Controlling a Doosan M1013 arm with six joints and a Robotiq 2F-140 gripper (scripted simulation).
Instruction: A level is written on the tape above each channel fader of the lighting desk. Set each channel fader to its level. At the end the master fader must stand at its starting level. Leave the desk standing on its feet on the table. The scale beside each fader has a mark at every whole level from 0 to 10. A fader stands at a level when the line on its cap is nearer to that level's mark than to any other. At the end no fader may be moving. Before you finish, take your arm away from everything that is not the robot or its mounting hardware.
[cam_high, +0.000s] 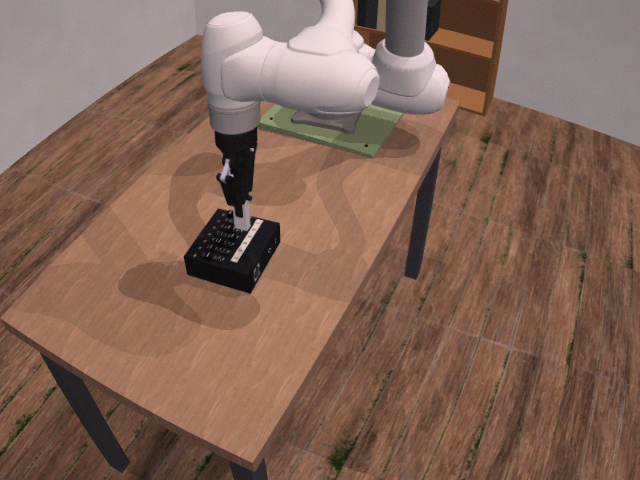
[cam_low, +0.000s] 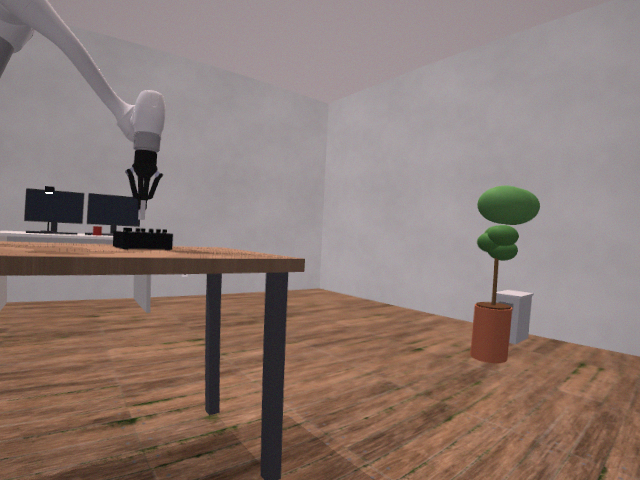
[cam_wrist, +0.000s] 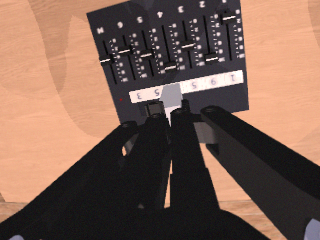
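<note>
The channel 4 fader lies 20 mm to the right of my hand and 70 mm below it. Also, from my hand: channel 6 fader (40 mm ahead, 50 mm to the right, 70 mm below); channel 2 fader (40 mm behind, 20 mm to the right, 70 mm below); master fader (70 mm ahead, 50 mm to the right, 70 mm below).
</note>
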